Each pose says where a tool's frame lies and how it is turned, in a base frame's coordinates. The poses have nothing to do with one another.
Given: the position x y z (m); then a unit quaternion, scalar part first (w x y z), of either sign.
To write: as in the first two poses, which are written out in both.
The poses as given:
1: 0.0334 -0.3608 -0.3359 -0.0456 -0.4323 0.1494 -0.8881
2: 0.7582 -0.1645 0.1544 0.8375 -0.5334 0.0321 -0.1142
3: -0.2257 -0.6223 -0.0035 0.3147 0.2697 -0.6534 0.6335
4: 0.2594 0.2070 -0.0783 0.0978 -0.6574 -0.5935 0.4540
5: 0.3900 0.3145 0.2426 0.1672 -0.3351 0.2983 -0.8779
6: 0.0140 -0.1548 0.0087 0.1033 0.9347 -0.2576 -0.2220
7: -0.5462 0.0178 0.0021 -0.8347 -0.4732 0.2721 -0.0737
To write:
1: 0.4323 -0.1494 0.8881 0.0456 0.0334 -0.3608 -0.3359
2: -0.5334 0.0321 -0.1142 0.8375 0.7582 -0.1645 0.1544
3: 0.2697 -0.6534 0.6335 0.3147 -0.2257 -0.6223 -0.0035
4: -0.6574 -0.5935 0.4540 0.0978 0.2594 0.2070 -0.0783
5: -0.3351 0.2983 -0.8779 0.1672 0.3900 0.3145 0.2426
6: 0.9347 -0.2576 -0.2220 0.1033 0.0140 -0.1548 0.0087
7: 0.4732 -0.2721 0.0737 0.8347 -0.5462 0.0178 0.0021
